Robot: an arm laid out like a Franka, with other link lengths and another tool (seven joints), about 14 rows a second.
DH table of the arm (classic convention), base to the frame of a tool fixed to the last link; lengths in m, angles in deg. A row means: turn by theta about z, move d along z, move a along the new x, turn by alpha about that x. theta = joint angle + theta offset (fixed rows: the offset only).
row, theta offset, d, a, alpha
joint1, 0, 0.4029, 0, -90
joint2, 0, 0, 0, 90
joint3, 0, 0.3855, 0.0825, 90
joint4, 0, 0, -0.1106, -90
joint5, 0, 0.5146, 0, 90
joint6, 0, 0, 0.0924, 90
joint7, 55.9, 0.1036, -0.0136, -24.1
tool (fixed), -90, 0.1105, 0, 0
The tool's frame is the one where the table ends.
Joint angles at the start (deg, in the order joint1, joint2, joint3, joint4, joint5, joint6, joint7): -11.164, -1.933, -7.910, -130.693, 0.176, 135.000, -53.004
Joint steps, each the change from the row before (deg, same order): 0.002, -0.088, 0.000, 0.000, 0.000, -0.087, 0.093; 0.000, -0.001, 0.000, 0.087, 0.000, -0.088, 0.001; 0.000, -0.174, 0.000, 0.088, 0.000, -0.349, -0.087; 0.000, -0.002, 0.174, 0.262, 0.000, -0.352, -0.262; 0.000, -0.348, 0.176, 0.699, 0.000, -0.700, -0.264; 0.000, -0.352, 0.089, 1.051, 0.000, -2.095, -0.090
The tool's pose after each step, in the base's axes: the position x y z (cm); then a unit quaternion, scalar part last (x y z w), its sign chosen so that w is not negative. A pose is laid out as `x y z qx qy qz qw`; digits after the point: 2 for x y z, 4 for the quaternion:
58.85 -24.98 36.04 0.8179 0.5361 -0.1383 0.1566
58.89 -25.00 36.11 0.8179 0.5361 -0.1383 0.1566
58.86 -24.98 36.33 0.8174 0.5369 -0.1385 0.1560
59.02 -24.84 36.54 0.8153 0.5401 -0.1386 0.1561
59.39 -24.77 37.50 0.8134 0.5427 -0.1361 0.1590
59.49 -24.70 38.59 0.8121 0.5452 -0.1392 0.1543

